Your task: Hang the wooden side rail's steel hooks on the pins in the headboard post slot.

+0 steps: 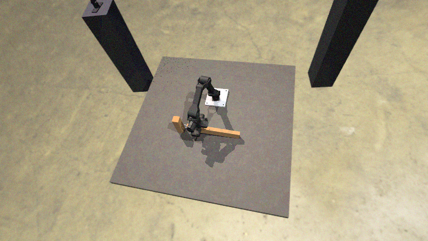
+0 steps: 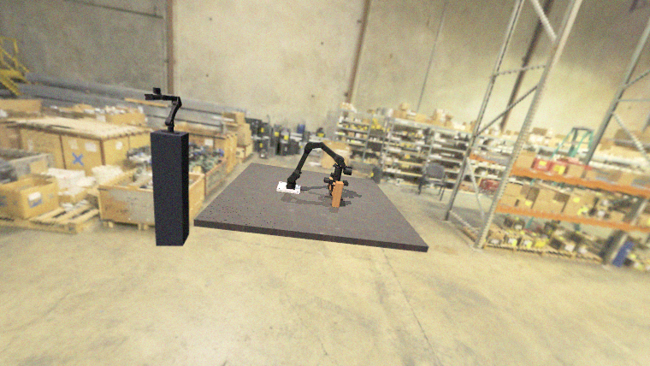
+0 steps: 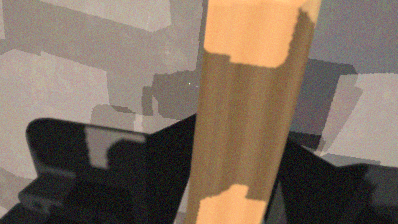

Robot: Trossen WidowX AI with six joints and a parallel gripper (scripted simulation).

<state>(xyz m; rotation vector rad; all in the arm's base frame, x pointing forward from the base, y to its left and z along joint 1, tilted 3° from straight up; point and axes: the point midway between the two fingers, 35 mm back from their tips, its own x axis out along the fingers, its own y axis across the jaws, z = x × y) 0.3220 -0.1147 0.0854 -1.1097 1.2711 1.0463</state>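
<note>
Now: the wooden headboard post 16 cm to the right of my gripper tip, 4 cm above it and 3 cm behind it.
</note>
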